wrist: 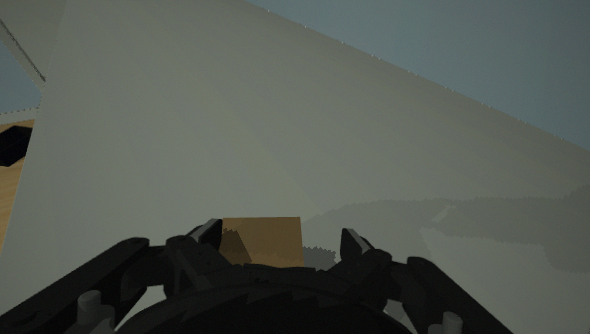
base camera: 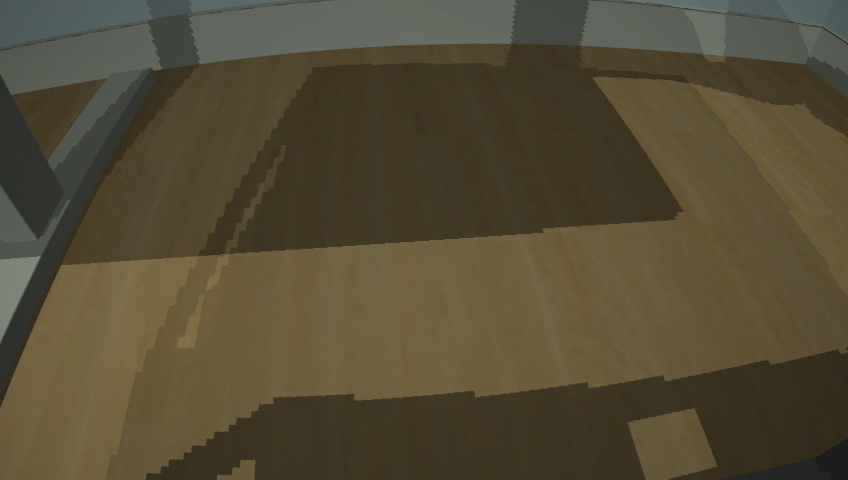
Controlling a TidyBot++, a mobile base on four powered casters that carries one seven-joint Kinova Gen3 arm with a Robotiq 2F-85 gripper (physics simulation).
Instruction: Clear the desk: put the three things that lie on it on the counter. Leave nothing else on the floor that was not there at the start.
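Places are measured from the arm's base along level axes (x left, y ahead, z down), in centimetres.
Pixels of known places: gripper, fingertip midpoint: (wrist: 281,236).
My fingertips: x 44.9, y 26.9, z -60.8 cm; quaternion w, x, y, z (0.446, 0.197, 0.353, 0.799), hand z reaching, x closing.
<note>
Behind a point stands the place of what it marks.
An orange-brown block (wrist: 275,240) {x 45.0, y 26.5, z -60.4 cm} sits on the pale desk top (wrist: 200,135) {x 66.7, y 25.0, z -55.4 cm} in the wrist view, low in the middle. My gripper (wrist: 281,236) {x 44.9, y 26.9, z -60.8 cm} is open, with its fingers spread on either side of the block's visible part. The left fingertip overlaps the block's left edge in the picture, and the right fingertip stands apart from it across a gap. The block's lower part is hidden behind the gripper body. I cannot tell how high the fingers are over the desk. The counter cannot be made out in either view.
A blue wall (wrist: 475,60) {x 62.0, y 84.7, z -61.9 cm} runs along the desk's far edge. A dark object (wrist: 14,145) {x 224.9, y -79.5, z 30.4 cm} shows past the desk's left edge, over the wooden floor (wrist: 7,195) {x 186.3, y -80.3, z 39.7 cm}. In the base view, a grey frame (base camera: 95,160) {x 38.6, y 56.1, z 37.4 cm} stands at the left on the shadowed wooden floor (base camera: 416,297) {x -1.3, y 36.3, z 39.6 cm}.
</note>
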